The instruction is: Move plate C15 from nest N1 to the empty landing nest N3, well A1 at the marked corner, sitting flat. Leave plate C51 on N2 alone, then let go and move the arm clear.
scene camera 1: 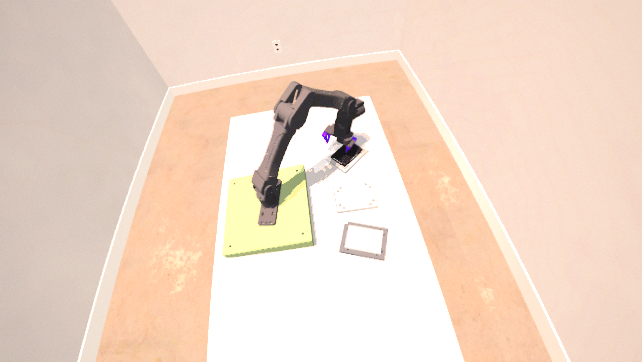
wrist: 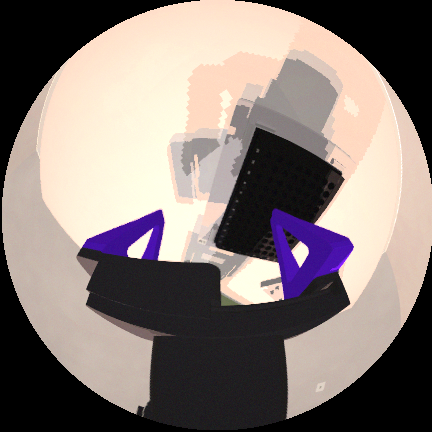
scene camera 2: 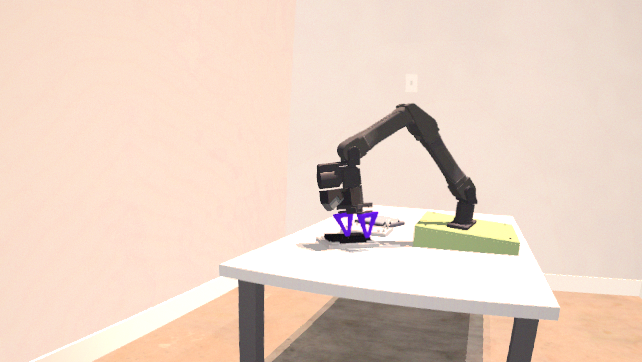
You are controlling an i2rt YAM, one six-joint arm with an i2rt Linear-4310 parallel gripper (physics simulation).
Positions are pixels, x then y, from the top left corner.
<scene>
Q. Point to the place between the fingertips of my gripper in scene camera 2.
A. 357,237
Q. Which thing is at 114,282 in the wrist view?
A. My gripper.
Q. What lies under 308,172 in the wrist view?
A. A black perforated plate.
</scene>
